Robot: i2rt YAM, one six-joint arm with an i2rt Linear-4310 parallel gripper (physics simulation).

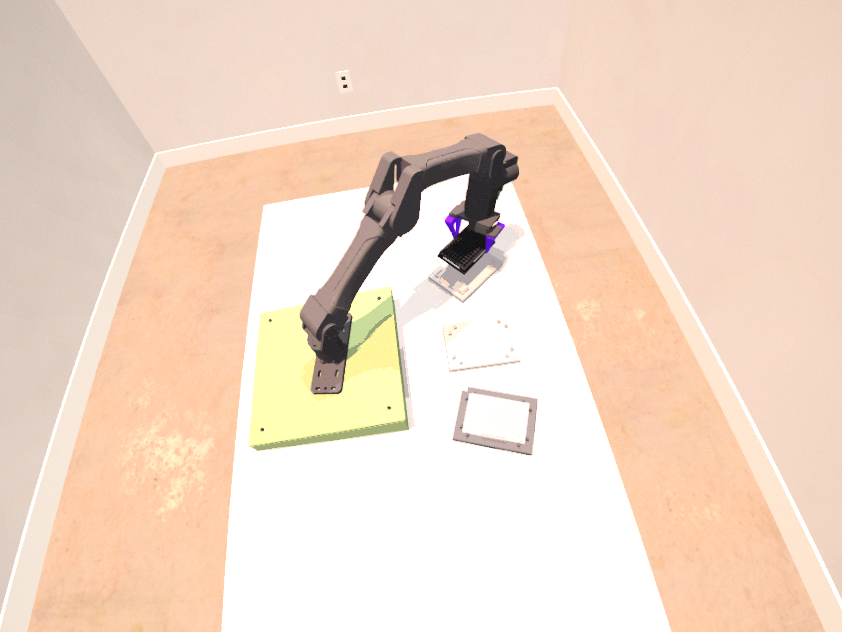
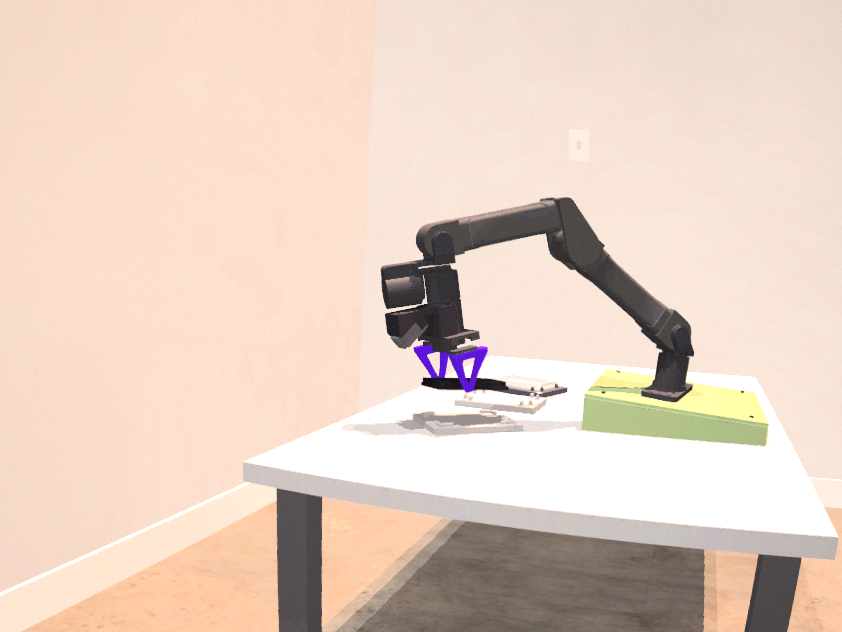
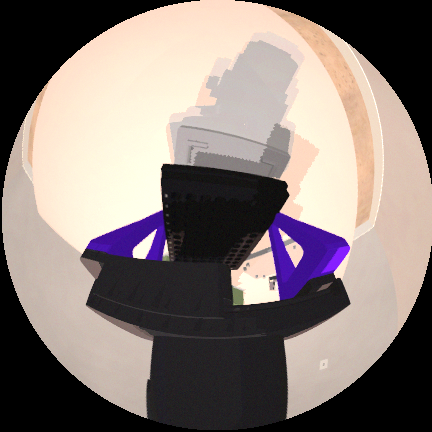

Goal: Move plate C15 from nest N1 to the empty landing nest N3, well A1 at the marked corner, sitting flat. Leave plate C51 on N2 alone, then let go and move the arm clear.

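Observation:
The black well plate, taken as C15 (image 1: 465,254) (image 2: 486,384) (image 3: 220,197), is raised above the light grey nest N1 (image 1: 484,276) (image 2: 476,428) (image 3: 230,140) and looks about level. My gripper (image 1: 472,242) (image 2: 454,384) (image 3: 217,214) is shut on it, with a purple finger at each of two opposite sides. The white nest with small pegs, taken as N3 (image 1: 479,346) (image 2: 499,402), bears no plate. The white plate, taken as C51 (image 1: 496,417) (image 2: 530,383), sits on the dark grey nest N2 (image 1: 532,425) (image 2: 554,390). Labels and the A1 mark are not readable.
The arm stands on a thick yellow-green base (image 1: 292,408) (image 2: 652,418) beside the nests on the white table (image 1: 408,530) (image 2: 544,476). N3 lies between N1 and N2. Walls stand beyond the table.

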